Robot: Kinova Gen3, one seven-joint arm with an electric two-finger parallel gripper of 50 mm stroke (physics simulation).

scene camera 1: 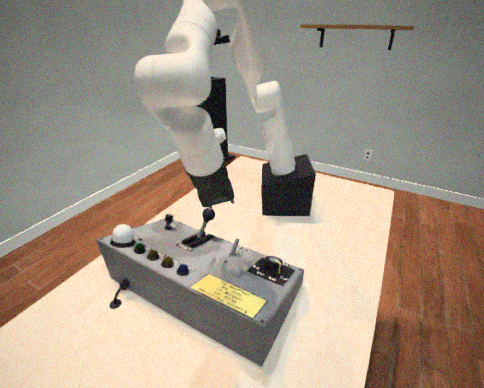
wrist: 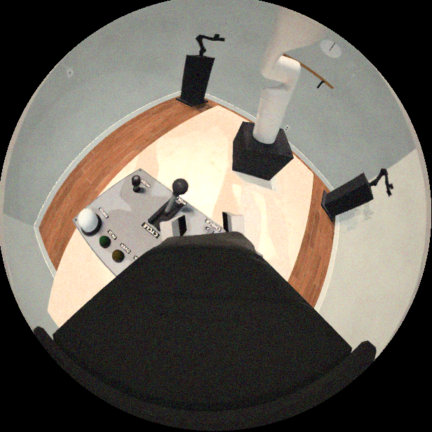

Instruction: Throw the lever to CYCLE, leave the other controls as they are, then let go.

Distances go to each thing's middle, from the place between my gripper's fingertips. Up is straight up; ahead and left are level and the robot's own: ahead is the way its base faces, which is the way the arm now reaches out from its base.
I see my gripper 16 cm above the grey console (wrist: 119, 225), 8 cm short of it and 2 cm to the left of it.
